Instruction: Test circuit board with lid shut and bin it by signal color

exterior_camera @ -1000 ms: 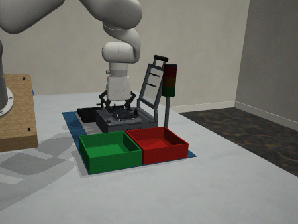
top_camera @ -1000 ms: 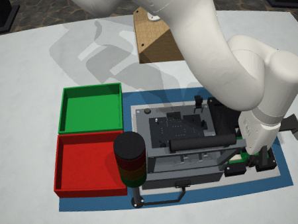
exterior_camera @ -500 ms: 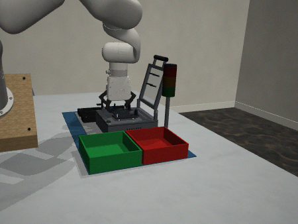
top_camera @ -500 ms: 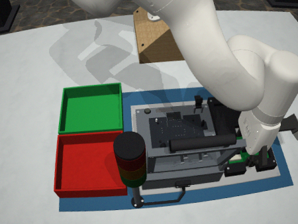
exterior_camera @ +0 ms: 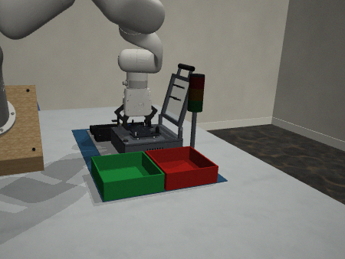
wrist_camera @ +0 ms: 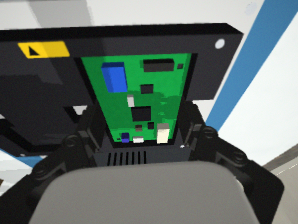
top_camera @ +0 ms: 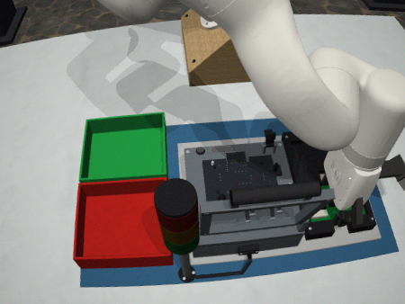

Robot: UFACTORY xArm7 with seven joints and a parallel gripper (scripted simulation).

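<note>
The green circuit board is right at my hand. The rest, counted from my hand: tester plate 160 mm to the right, 50 mm above, 40 mm behind; tester lid 170 mm to the right, 160 mm above, 80 mm ahead; latch hook 110 mm to the right, 100 mm behind, 60 mm above.
</note>
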